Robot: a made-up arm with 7 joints. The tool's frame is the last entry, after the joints.
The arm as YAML. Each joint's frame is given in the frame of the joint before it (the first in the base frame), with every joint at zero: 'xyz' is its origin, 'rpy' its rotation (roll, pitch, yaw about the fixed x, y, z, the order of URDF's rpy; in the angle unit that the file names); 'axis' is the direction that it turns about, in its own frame. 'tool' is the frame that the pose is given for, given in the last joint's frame.
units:
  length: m
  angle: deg
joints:
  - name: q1
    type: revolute
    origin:
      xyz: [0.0, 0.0, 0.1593]
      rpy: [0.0, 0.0, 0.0]
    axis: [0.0, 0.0, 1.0]
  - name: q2
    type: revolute
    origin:
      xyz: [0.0, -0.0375, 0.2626]
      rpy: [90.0, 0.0, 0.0]
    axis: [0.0, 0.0, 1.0]
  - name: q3
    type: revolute
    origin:
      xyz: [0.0, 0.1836, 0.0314]
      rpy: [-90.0, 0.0, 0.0]
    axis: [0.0, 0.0, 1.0]
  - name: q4
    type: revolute
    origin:
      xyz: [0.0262, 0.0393, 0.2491]
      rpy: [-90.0, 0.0, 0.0]
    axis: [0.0, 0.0, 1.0]
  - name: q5
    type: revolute
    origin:
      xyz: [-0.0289, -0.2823, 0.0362]
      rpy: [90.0, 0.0, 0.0]
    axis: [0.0, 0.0, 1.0]
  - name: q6
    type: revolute
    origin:
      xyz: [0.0, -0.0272, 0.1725]
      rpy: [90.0, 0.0, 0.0]
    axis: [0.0, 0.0, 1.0]
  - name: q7
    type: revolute
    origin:
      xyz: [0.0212, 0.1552, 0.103]
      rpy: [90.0, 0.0, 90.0]
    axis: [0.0, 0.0, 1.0]
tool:
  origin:
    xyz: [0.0, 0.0, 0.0]
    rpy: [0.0, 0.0, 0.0]
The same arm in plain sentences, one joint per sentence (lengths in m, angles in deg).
The arm has seven revolute joints in a row. What follows holds with every joint at zero, and every direction is one of the base frame's. The first joint is mounted 0.1593 m along +z from the base frame's origin and turns about +z. The second joint is mounted 0.0375 m along -y and 0.2626 m along +z from the first joint and turns about -y. The third joint is mounted 0.0314 m along -y and 0.1836 m along +z from the second joint and turns about +z. The fourth joint is mounted 0.0262 m along +x and 0.0393 m along +y and 0.2491 m along +z from the third joint and turns about +y. The fifth joint is mounted 0.0289 m along -x and 0.0362 m along +y and 0.2823 m along +z from the fourth joint and turns about +z. The sixth joint is mounted 0.0272 m along -y and 0.1725 m along +z from the fifth joint and turns about -y. The seventh joint is mounted 0.0212 m along +x and 0.1030 m along -y and 0.1552 m along +z from the sixth joint and turns about +x. The tool frame, which is the frame that the pose is given for, is mounted at the same point as the seventh joint; its axes are the base frame's turned by roll 180.00, pitch -90.00 and yaw 0.00 deg (as in URDF: about the fixed x, then y, then z).
